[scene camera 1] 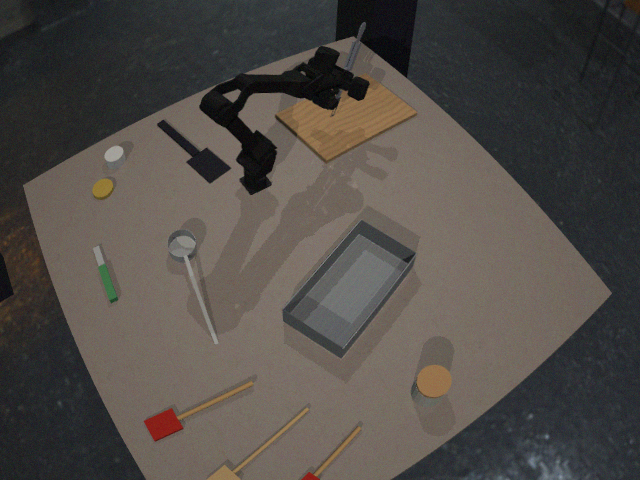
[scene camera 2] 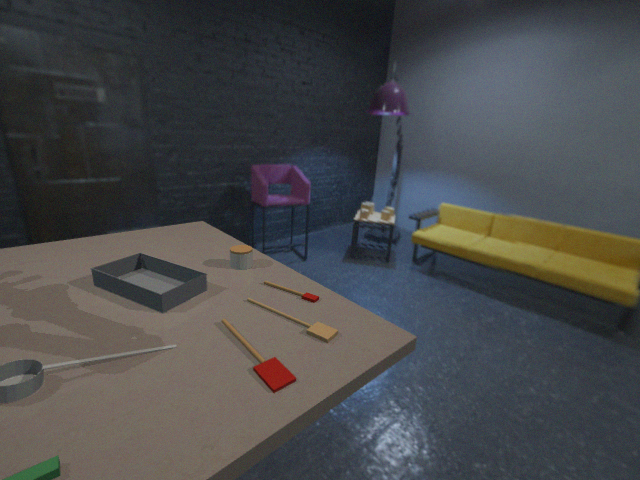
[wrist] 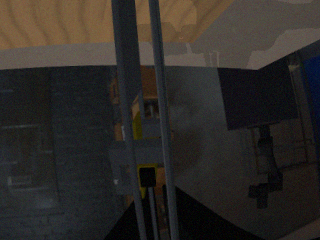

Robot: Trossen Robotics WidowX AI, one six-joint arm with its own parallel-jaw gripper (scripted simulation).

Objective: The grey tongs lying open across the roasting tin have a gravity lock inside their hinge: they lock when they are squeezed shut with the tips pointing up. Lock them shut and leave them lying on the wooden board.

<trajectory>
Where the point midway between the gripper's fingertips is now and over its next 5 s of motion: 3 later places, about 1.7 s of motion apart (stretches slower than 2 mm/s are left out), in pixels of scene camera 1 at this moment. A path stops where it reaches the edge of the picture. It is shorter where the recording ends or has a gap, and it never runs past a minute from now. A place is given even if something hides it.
My gripper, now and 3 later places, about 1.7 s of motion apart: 351, 74; 357, 75; 350, 79; 349, 99
</trajectory>
